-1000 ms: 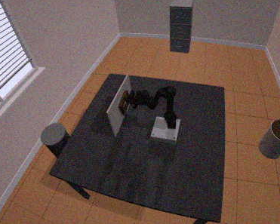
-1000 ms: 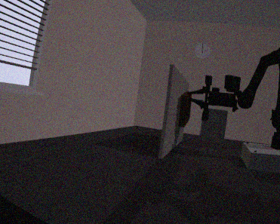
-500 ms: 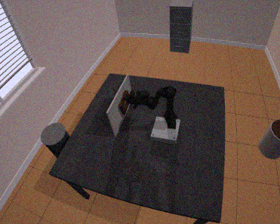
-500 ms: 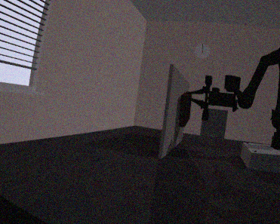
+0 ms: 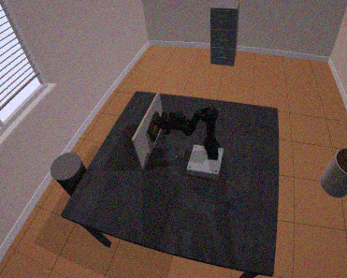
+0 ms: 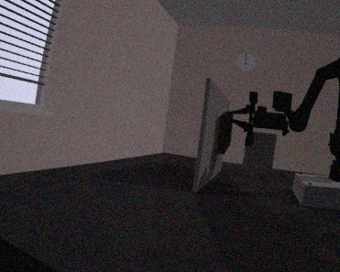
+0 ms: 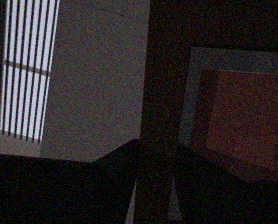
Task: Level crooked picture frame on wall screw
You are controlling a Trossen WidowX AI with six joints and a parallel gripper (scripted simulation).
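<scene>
The picture frame lies 1 cm ahead of my gripper tip, 1 cm to the right of it and 5 cm below it. Round my gripper tip: upright wall panel (2 cm ahead, 1 cm to the left, 7 cm below).
</scene>
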